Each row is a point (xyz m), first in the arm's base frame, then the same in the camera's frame.
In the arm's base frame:
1: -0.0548 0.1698 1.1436
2: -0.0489 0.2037 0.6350
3: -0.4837 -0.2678 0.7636
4: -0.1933 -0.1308 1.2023
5: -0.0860 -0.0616 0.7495
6: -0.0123 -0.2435 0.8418
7: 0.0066 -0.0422 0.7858
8: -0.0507 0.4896 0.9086
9: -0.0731 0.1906 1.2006
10: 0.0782 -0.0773 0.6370
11: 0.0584 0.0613 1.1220
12: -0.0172 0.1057 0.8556
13: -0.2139 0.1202 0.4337
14: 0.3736 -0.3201 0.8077
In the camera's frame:
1: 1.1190 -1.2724 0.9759
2: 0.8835 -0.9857 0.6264
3: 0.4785 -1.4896 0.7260
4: 0.9671 -1.5712 0.9501
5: 0.8521 -1.2744 0.6036
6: 0.9214 -1.4716 0.5458
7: 0.9524 -1.2689 0.5899
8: 1.0752 -0.8785 0.9556
9: 1.1356 -1.2848 1.0358
10: 0.9333 -1.2183 0.4300
11: 1.1817 -1.3460 0.8505
12: 0.9972 -1.1790 0.7211
13: 0.6281 -0.9684 0.5306
14: 1.2159 -1.4903 0.2834

